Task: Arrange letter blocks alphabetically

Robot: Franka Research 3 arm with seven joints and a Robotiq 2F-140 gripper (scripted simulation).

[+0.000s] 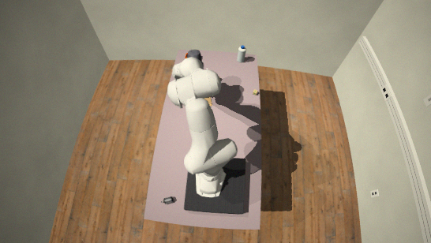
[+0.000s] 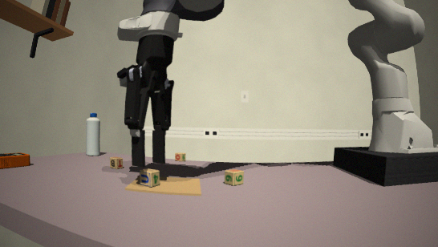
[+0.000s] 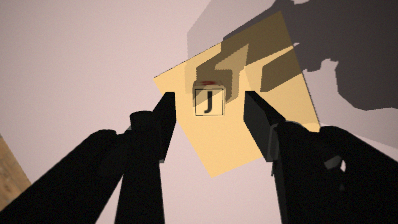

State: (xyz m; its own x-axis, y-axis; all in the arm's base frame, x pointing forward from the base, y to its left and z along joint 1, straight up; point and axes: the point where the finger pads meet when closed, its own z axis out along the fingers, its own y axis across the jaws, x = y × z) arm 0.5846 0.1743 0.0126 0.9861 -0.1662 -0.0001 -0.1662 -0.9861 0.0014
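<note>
The tan mat lies 70 mm below my hand, 30 mm to the right of it and 20 mm behind it. Round my hand: small dark object 790 mm behind, 80 mm to the left, 60 mm below; then white bottle 450 mm ahead, 310 mm to the right, 10 mm above; then block 180 mm ahead, 130 mm to the right, 60 mm below.
</note>
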